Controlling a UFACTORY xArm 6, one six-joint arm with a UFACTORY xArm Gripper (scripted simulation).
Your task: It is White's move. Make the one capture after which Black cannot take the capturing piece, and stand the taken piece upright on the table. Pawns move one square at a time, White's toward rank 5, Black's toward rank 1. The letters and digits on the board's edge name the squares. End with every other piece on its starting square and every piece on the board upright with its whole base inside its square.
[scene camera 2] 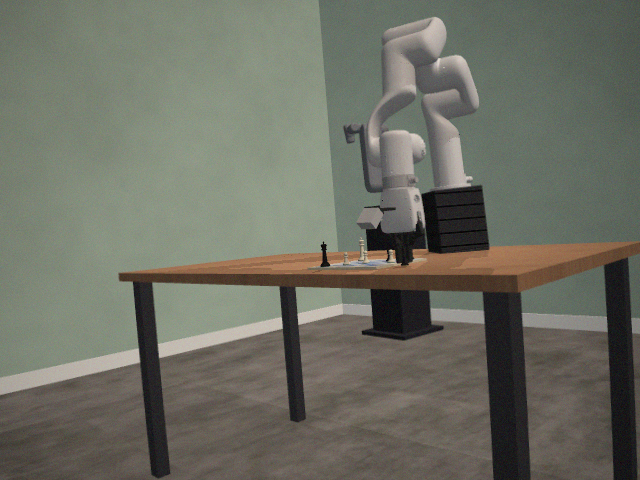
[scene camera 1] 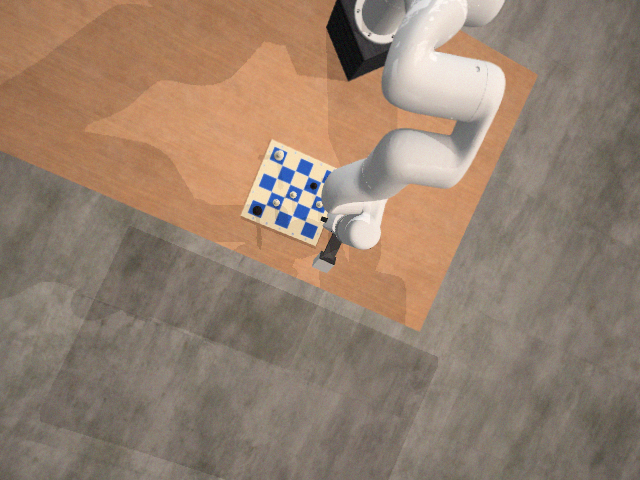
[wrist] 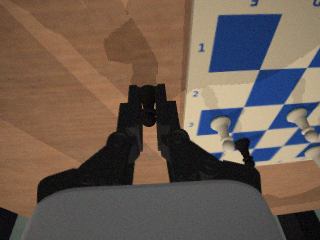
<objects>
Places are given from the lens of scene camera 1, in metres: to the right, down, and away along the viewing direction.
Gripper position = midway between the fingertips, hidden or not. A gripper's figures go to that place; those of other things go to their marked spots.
gripper [scene camera 1: 335,226]: 0.04, -0.04, 1.25
blue-and-cream chessboard [scene camera 1: 299,217]: -0.06, -0.06, 1.23
</objects>
